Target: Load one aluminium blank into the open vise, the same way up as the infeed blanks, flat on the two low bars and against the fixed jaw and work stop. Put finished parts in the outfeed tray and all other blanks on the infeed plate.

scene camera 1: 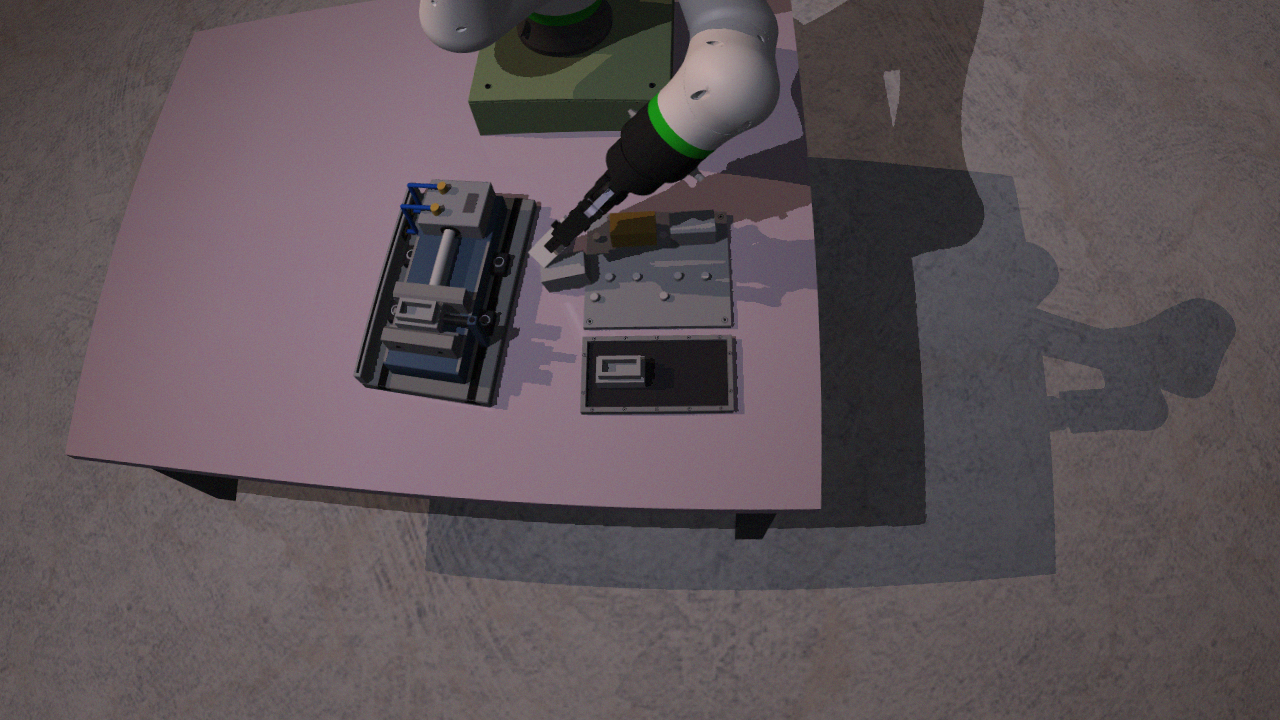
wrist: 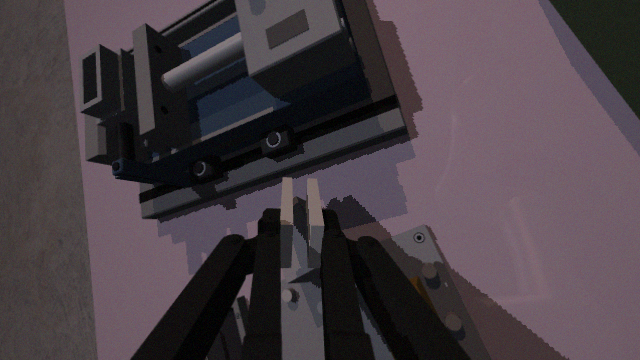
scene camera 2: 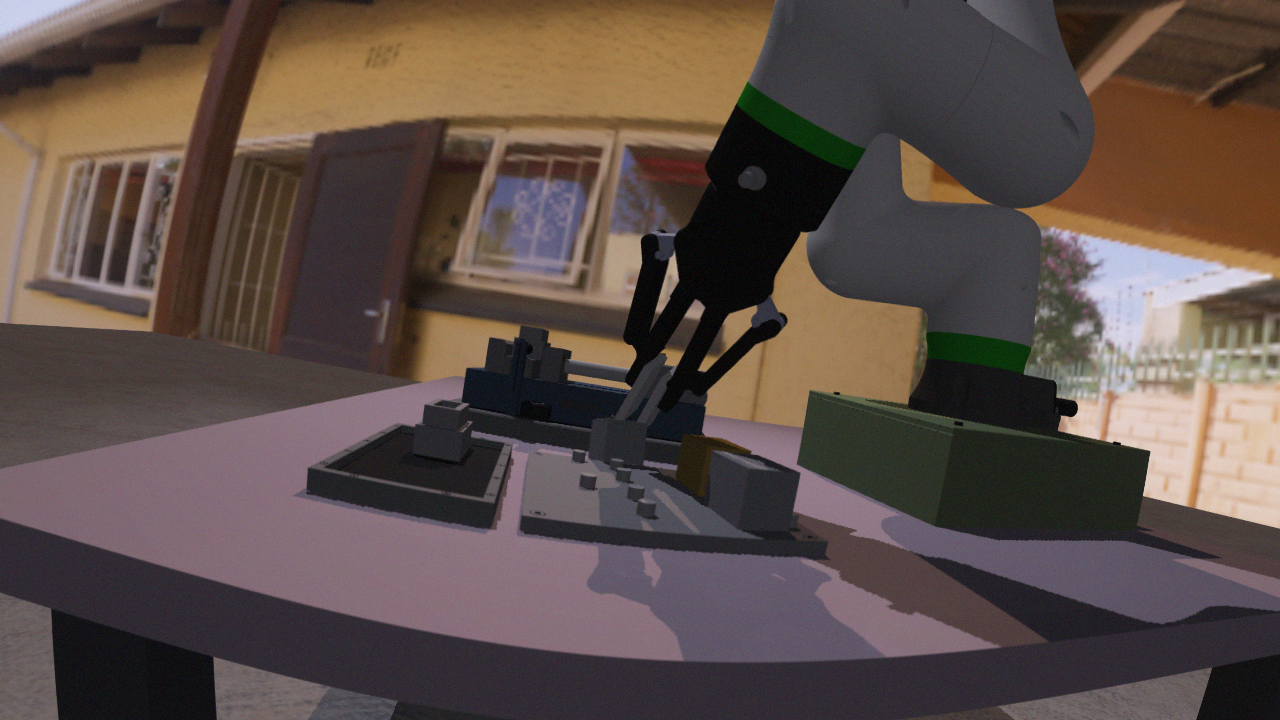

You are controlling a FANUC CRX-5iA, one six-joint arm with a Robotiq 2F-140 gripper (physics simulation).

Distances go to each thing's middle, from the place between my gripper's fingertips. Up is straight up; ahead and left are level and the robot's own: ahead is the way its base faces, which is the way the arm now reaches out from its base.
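Brass blank [scene camera 2: 695, 455]: 10 mm below my hand, 60 mm behind, 110 mm to the left. Infeed plate [scene camera 1: 692, 303]: 30 mm below my hand, 20 mm behind, 150 mm to the left. Outfeed tray [scene camera 2: 389, 474]: 30 mm below my hand, 130 mm ahead, 170 mm to the left.
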